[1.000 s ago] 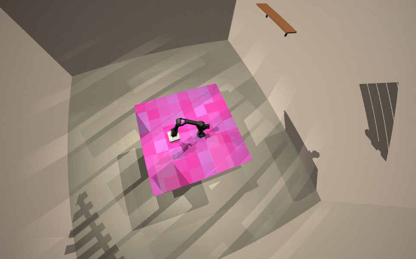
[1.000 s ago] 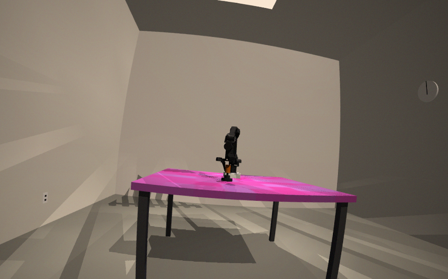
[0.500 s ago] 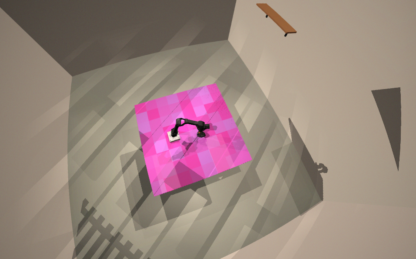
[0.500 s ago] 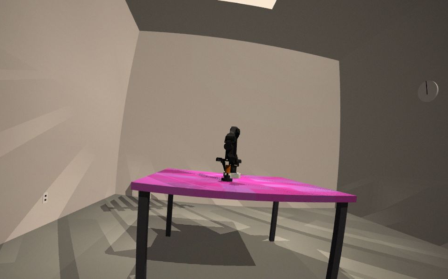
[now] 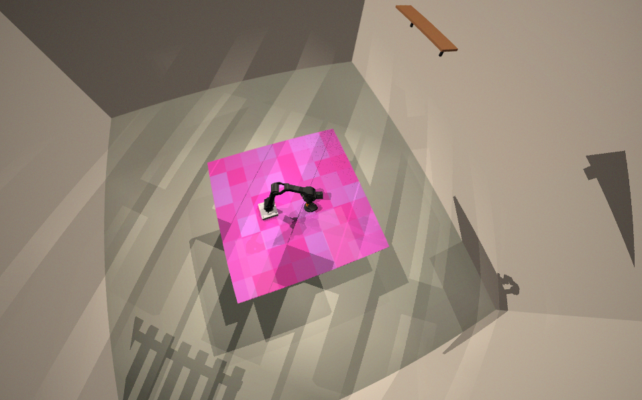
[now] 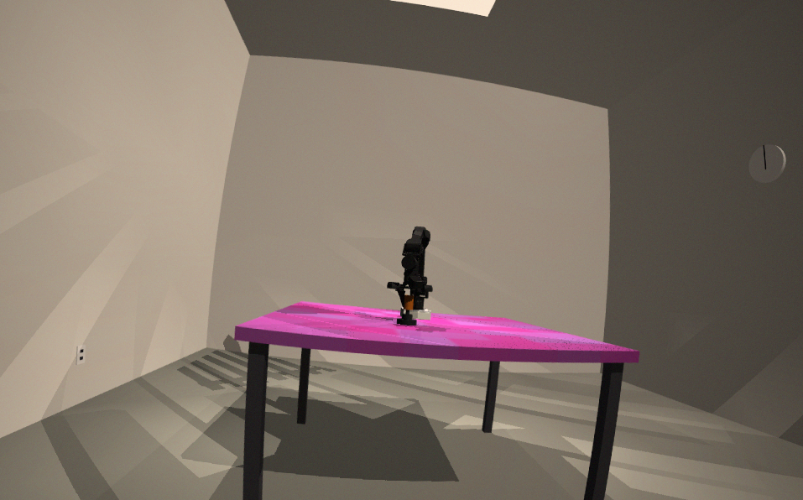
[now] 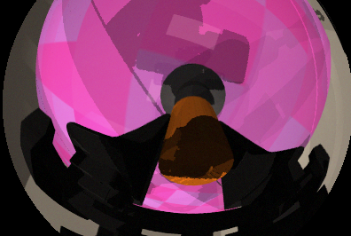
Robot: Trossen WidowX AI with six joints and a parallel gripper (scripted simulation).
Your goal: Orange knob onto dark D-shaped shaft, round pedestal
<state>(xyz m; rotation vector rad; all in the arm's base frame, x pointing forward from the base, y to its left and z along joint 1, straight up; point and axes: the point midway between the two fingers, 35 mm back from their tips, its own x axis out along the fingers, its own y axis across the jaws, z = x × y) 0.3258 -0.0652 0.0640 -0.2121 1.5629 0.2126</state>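
My gripper tip is now 40 mm above the dark round pedestal and 10 mm short of it. Also, from my gripper tip: orange knob (20 mm above).
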